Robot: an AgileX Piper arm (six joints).
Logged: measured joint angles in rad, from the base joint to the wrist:
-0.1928 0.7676 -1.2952 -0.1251 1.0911 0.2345
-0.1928 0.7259 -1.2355 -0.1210 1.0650 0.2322
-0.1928 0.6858 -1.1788 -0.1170 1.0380 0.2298
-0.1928 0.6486 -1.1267 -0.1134 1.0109 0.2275
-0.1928 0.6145 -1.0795 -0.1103 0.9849 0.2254
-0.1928 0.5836 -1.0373 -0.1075 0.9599 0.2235
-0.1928 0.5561 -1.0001 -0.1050 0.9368 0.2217
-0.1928 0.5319 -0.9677 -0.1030 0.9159 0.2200
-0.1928 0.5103 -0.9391 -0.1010 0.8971 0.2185
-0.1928 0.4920 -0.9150 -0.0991 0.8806 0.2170
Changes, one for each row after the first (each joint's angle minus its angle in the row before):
0.0000 -0.0417 0.0597 0.0041 -0.0261 -0.0023
0.0000 -0.0401 0.0567 0.0040 -0.0270 -0.0024
0.0000 -0.0372 0.0521 0.0036 -0.0271 -0.0023
0.0000 -0.0341 0.0472 0.0031 -0.0260 -0.0021
0.0000 -0.0309 0.0422 0.0028 -0.0250 -0.0019
0.0000 -0.0275 0.0372 0.0025 -0.0231 -0.0018
0.0000 -0.0242 0.0324 0.0020 -0.0209 -0.0017
0.0000 -0.0216 0.0286 0.0020 -0.0188 -0.0015
0.0000 -0.0183 0.0241 0.0019 -0.0165 -0.0015

